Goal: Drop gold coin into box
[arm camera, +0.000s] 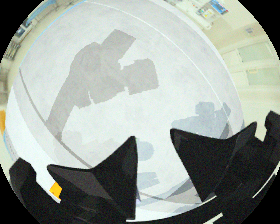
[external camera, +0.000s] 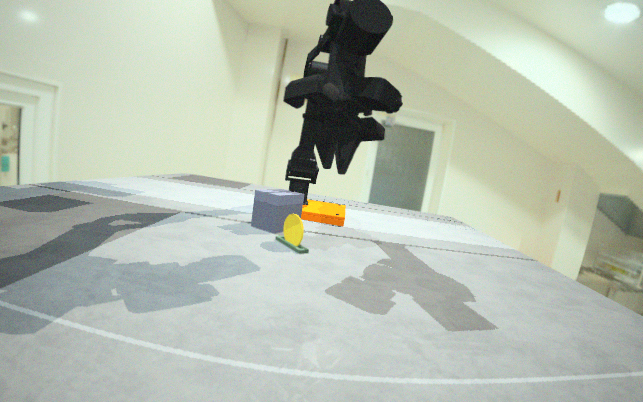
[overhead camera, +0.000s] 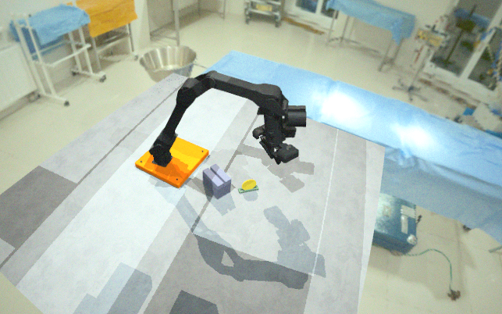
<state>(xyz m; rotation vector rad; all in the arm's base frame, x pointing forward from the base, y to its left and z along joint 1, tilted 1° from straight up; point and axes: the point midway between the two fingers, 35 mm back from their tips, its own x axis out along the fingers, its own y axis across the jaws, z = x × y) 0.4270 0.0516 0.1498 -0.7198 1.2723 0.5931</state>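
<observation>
Right now the gold coin is 11 cm below my gripper tip, 7 cm behind it and 5 cm to the right of it.
</observation>
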